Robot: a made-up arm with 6 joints. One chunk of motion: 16 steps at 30 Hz.
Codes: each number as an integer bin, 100 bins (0 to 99) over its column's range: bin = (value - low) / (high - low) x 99, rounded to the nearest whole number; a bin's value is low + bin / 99 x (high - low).
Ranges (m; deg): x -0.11..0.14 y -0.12..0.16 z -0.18..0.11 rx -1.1..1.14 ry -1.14..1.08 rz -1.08..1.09
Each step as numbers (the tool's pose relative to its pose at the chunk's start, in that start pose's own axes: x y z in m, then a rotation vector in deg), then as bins.
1 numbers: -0.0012 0.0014 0.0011 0.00 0.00 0.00
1 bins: 43 43 62 49 51 49
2 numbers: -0.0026 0.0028 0.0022 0.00 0.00 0.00
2 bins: 43 43 62 49 51 49
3 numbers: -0.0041 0.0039 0.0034 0.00 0.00 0.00
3 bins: 42 44 63 49 51 49
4 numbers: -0.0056 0.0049 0.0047 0.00 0.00 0.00
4 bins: 41 44 63 49 51 49
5 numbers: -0.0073 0.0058 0.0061 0.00 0.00 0.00
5 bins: 41 44 64 49 51 49
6 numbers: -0.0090 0.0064 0.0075 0.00 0.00 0.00
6 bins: 40 45 64 49 51 49
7 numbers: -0.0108 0.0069 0.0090 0.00 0.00 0.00
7 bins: 39 45 65 49 51 49
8 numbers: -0.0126 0.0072 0.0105 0.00 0.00 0.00
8 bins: 39 45 65 49 51 49
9 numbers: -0.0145 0.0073 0.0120 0.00 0.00 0.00
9 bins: 38 45 66 49 51 49
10 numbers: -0.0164 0.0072 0.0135 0.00 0.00 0.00
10 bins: 37 45 66 49 51 49
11 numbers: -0.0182 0.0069 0.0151 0.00 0.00 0.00
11 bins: 36 45 67 49 51 49
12 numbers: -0.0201 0.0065 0.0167 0.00 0.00 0.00
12 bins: 36 45 67 49 51 49
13 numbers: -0.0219 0.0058 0.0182 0.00 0.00 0.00
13 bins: 35 44 68 49 51 49
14 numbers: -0.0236 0.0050 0.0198 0.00 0.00 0.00
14 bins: 34 44 68 49 51 49
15 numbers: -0.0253 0.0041 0.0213 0.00 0.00 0.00
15 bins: 34 44 69 49 51 49
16 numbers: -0.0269 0.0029 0.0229 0.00 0.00 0.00
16 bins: 33 43 69 49 51 49
